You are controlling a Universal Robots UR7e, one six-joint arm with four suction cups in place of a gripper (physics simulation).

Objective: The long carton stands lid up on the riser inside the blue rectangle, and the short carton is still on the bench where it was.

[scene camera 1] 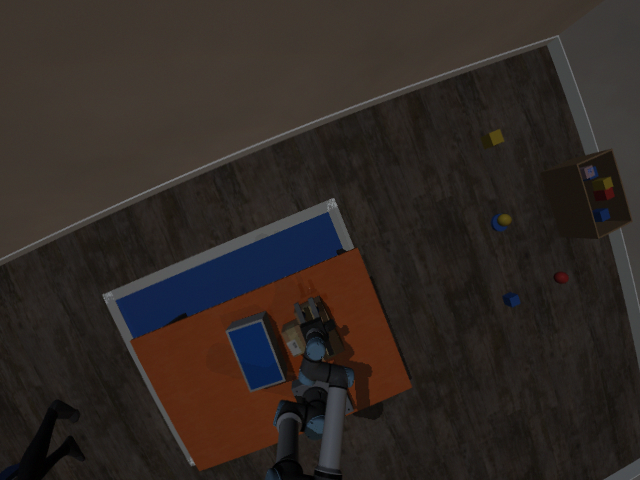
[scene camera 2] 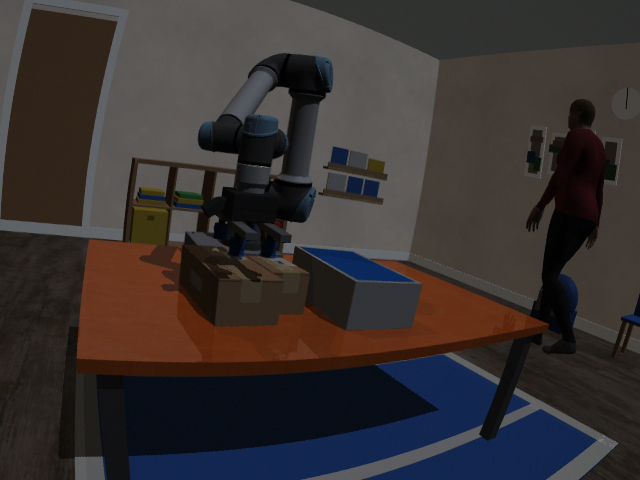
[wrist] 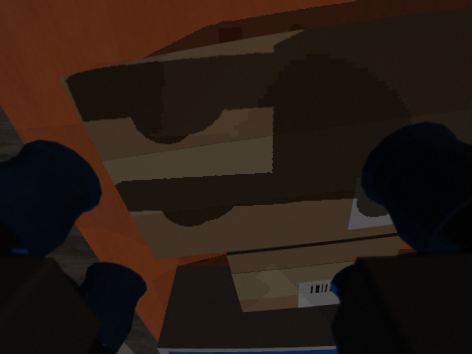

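Seen in the pictures: hand, tool point: [scene camera 2: 242,246] [wrist: 231,239]; arm's base, link origin: [scene camera 1: 315,399].
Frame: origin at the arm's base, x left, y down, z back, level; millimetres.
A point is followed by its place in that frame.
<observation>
The long brown carton [scene camera 1: 334,338] {x -221, y -32, z -310 mm} [scene camera 2: 232,299] {x -188, y 12, z -523 mm} [wrist: 200,155] {x -171, y -32, z -457 mm} lies on the orange bench [scene camera 1: 206,413] {x 646, y 73, z -94 mm} [scene camera 2: 129,335] {x -413, y 73, z -594 mm} [wrist: 40,60] {x -233, y 73, z -621 mm}, taped lid up. The short carton [scene camera 1: 293,335] {x -29, y -32, z -404 mm} [scene camera 2: 293,297] {x -8, y 29, z -443 mm} [wrist: 265,286] {x -24, y -32, z -414 mm} stands on the bench close beside it, between it and the grey riser [scene camera 1: 276,351] {x 91, y -14, z -347 mm} [scene camera 2: 382,304] {x 171, y 8, z -553 mm} [wrist: 210,305] {x 86, y 7, z -487 mm}. The blue rectangle [scene camera 1: 258,356] {x 177, y -47, z -369 mm} [scene camera 2: 356,263] {x 199, y -47, z -370 mm} covers the riser's top, with no carton on it. My suction gripper [scene camera 1: 308,310] [scene camera 2: 253,249] {x -152, y -84, z -438 mm} [wrist: 235,240] {x -152, y -84, z -438 mm} is low over the long carton's lid, cups facing down. The cups look slightly above the lid, casting shadows on it, and hold nothing.
A person [scene camera 2: 578,170] stands beyond the bench at the right in scene camera 2. A shelf unit [scene camera 2: 129,201] stands behind the arm. Toy blocks and balls lie on the floor near an open box [scene camera 1: 566,201] in scene camera 1.
</observation>
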